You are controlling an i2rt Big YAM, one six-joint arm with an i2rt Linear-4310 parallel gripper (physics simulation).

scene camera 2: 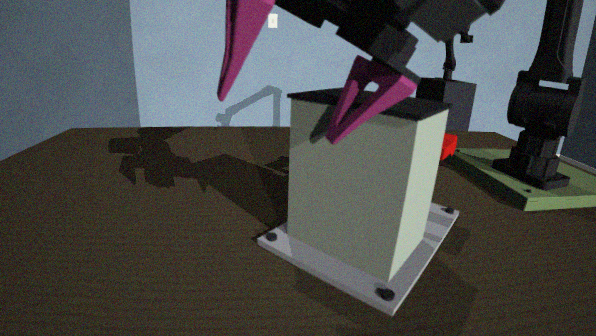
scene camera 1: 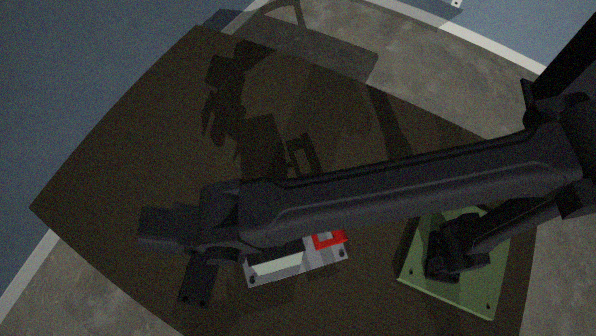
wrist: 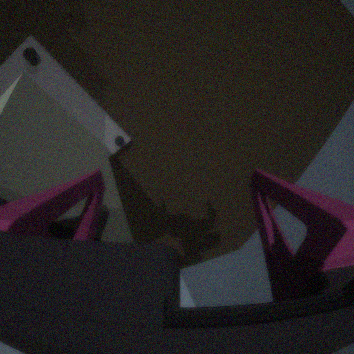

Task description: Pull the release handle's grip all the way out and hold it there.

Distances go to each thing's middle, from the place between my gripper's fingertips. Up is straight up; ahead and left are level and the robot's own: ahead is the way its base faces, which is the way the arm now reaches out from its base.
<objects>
Now: hand 14 cm past the grey base plate [scene camera 2: 387,297], 7 cm to the left of it and 16 cm above it.
</objects>
